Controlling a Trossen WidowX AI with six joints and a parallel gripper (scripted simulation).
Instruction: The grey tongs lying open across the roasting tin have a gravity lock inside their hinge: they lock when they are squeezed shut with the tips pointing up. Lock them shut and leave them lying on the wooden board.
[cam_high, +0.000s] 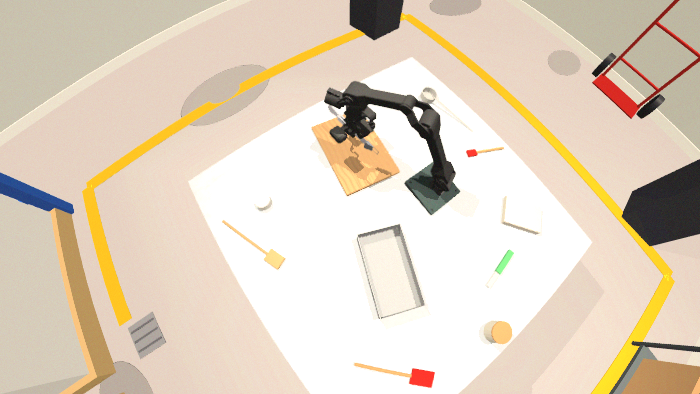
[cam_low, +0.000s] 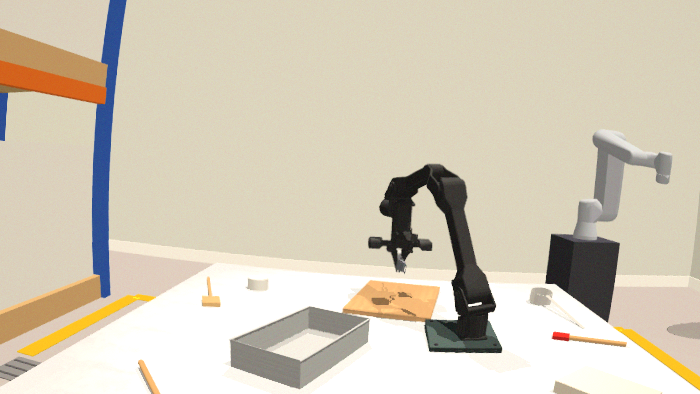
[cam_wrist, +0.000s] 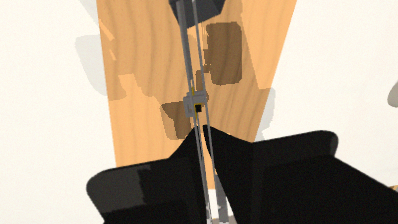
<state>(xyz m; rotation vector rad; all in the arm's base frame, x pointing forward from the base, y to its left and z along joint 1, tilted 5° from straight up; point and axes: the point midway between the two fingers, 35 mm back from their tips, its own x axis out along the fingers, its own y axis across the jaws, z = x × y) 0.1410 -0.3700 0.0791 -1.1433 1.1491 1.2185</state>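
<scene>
The yellow mark is 4 cm to the left of my gripper tip and 4 cm above it. From my gripper tip the other things lie so: cream block (70 cm to the left, 34 cm behind, 8 cm below); grey roasting tin (47 cm to the left, 24 cm ahead, 6 cm below); wooden board (8 cm below, 1 cm to the left).
</scene>
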